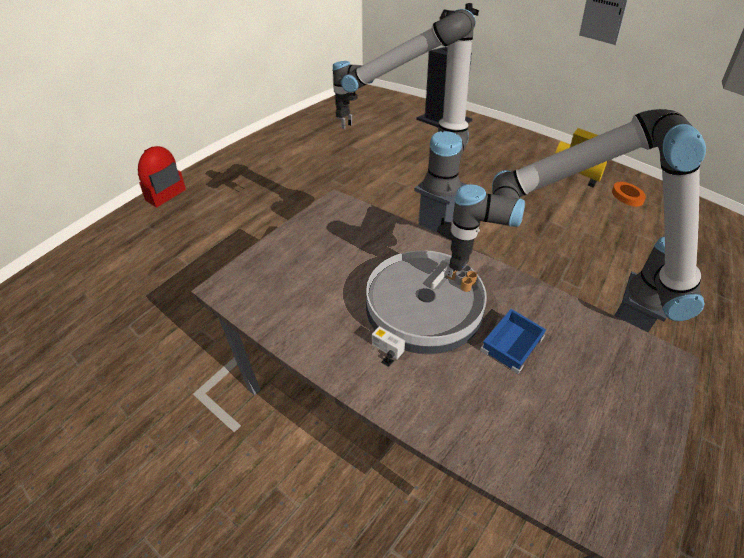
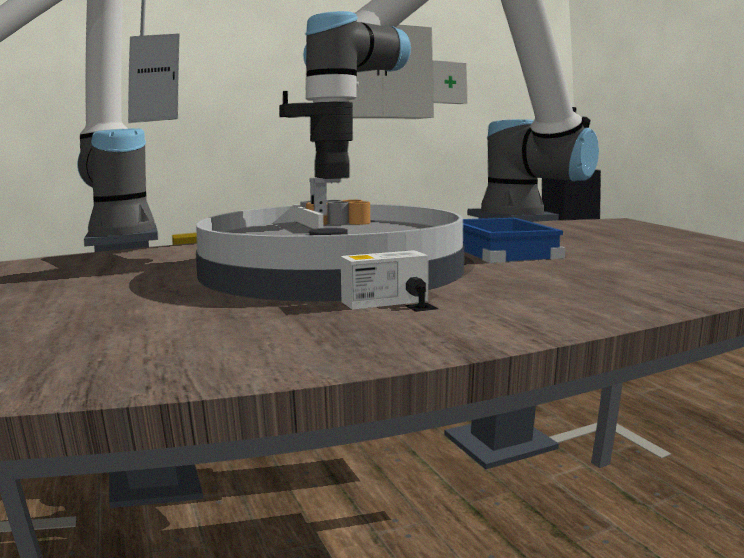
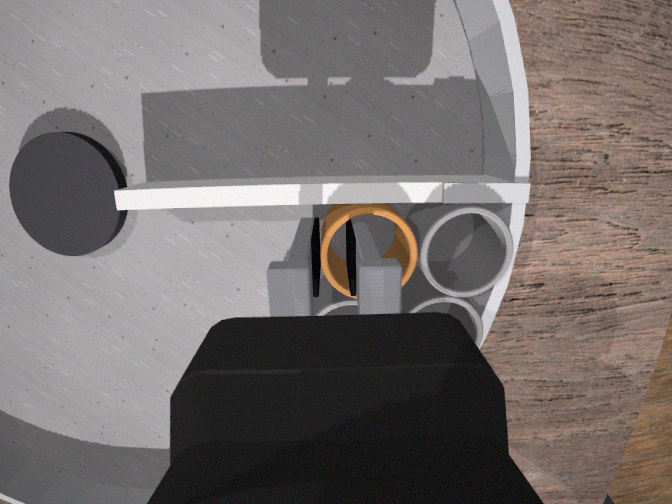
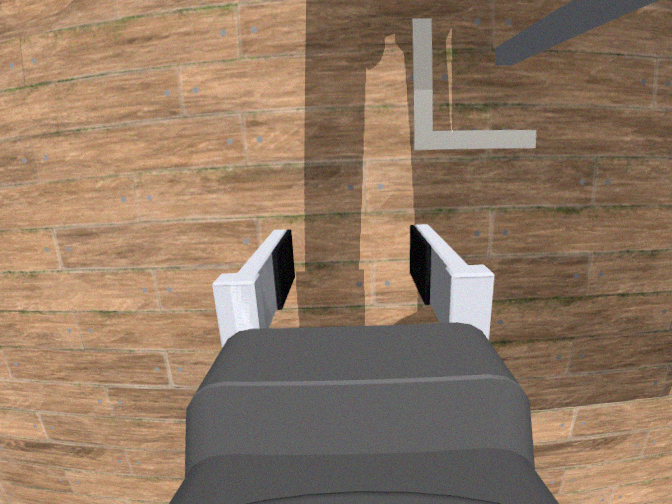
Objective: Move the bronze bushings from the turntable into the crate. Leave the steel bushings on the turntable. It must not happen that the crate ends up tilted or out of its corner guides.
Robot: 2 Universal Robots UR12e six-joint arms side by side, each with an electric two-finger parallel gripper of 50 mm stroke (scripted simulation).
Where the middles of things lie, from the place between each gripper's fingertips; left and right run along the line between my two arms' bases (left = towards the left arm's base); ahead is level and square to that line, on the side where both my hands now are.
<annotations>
Now: the blue crate (image 2: pixel 522 242) 70 mm ahead of my left hand, 330 mm to the left of it and 60 mm below it. Round my left hand: turntable (image 1: pixel 401 294): 130 mm ahead, 10 mm to the right, 40 mm below.
My right hand is 1030 mm to the right of the turntable, 630 mm short of it and 130 mm above it. From my right hand the other things lie so: blue crate 1370 mm to the left, 570 mm ahead, 150 mm below.
</annotations>
